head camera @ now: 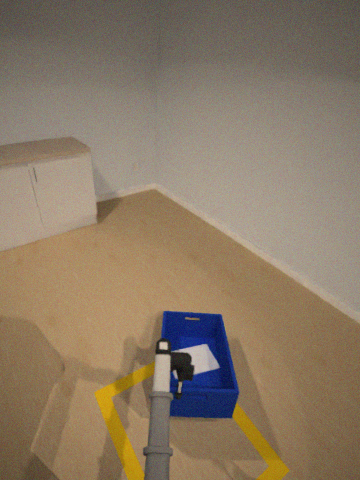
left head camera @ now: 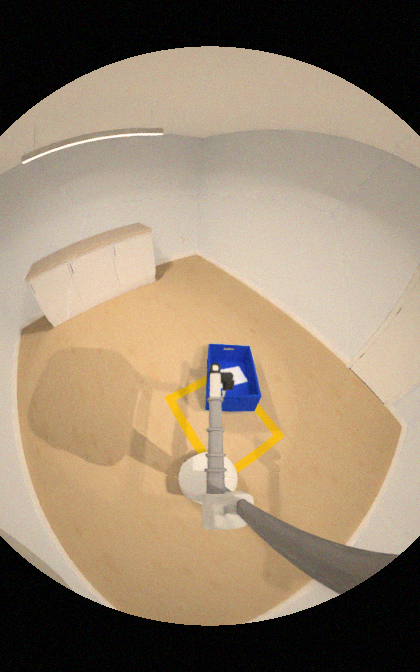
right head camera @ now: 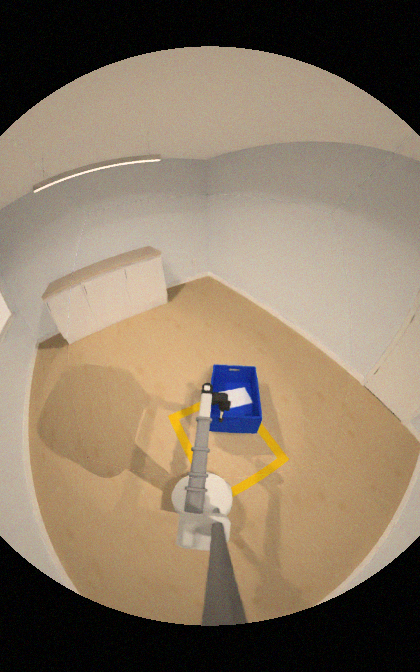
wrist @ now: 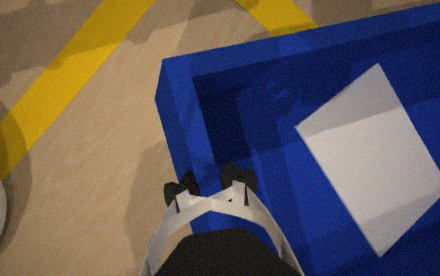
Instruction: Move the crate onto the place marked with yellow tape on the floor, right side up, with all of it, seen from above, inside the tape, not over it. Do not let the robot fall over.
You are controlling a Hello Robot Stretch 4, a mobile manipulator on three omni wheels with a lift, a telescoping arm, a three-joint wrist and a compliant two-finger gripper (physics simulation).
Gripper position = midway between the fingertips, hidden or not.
In view: my gripper [wrist: 212, 181], a white box [head camera: 202, 358], a blue crate [head camera: 213, 394], a white cabinet [left head camera: 66, 282] and a yellow tape square [left head camera: 170, 398].
The white box also shows in the wrist view [wrist: 363, 140]. The blue crate also shows in the left head camera view [left head camera: 244, 396], in the right head camera view [right head camera: 246, 418] and in the wrist view [wrist: 239, 103]. The white cabinet also shows in the right head camera view [right head camera: 88, 299].
